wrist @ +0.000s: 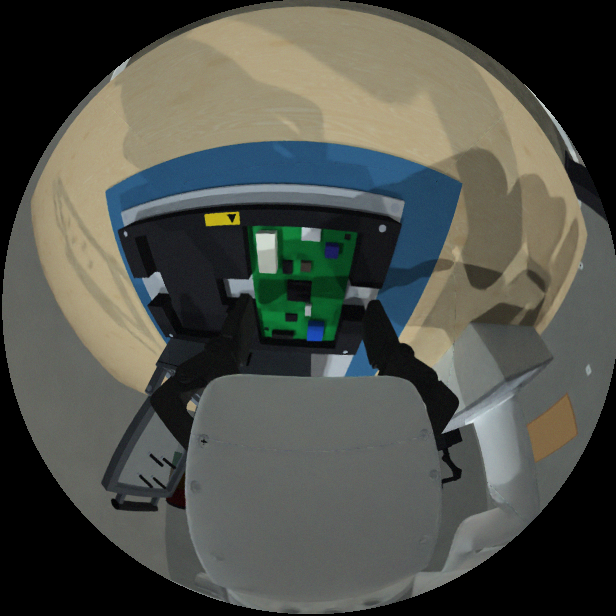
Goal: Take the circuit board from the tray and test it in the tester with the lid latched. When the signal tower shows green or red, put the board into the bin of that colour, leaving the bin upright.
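The green circuit board lies flat in a black recessed fixture that has a yellow arrow label and a grey rim. The fixture stands on a blue mat. My gripper hangs right over the board. Its two black fingers are spread and flank the near half of the board, one on each side and close to its edges. I cannot tell whether they touch it. The board looks seated in the recess, not lifted. No bins or signal tower are clearly in view.
A grey framed panel with a see-through window hangs at the lower left, partly behind my gripper body, with something dark red beside it. A pale grey block stands at the right. The wooden table edge curves round the left.
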